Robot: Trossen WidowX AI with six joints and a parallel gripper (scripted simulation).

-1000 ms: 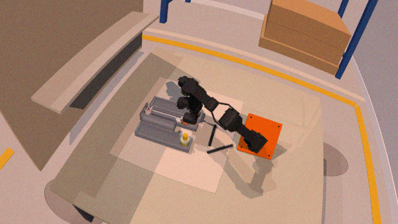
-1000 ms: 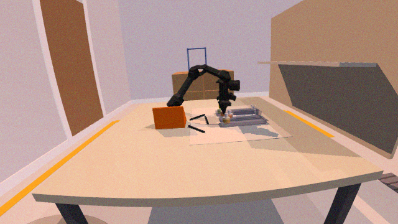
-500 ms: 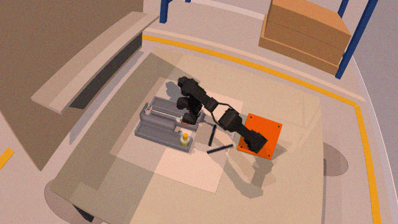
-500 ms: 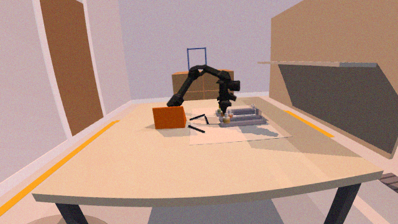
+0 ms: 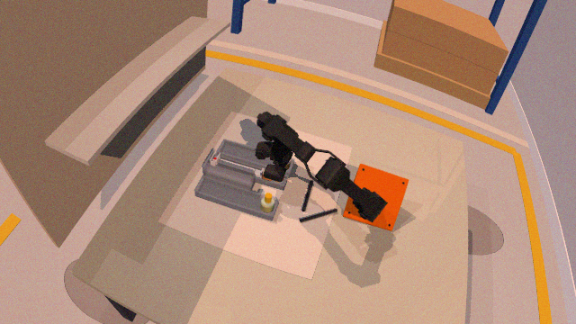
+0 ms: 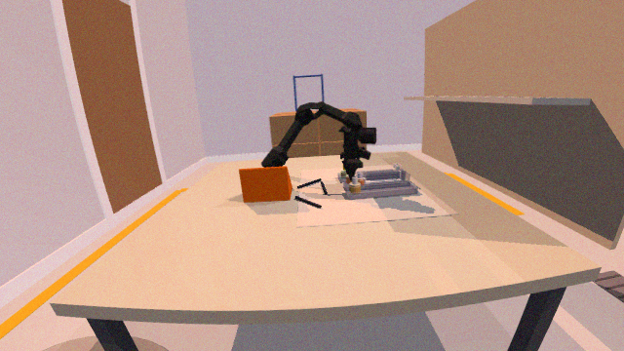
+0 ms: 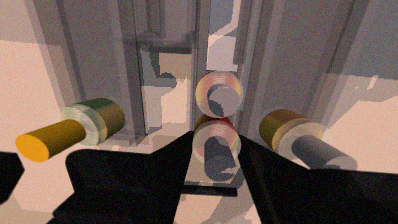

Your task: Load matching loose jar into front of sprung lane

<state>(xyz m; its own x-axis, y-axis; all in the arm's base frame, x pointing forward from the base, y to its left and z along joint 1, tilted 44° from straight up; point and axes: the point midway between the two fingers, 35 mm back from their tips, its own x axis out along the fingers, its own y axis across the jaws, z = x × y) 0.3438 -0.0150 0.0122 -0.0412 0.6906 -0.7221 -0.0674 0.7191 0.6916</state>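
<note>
The grey lane unit lies 14 cm ahead of my gripper tip, 4 cm to the left of it and 2 cm below it.
</note>
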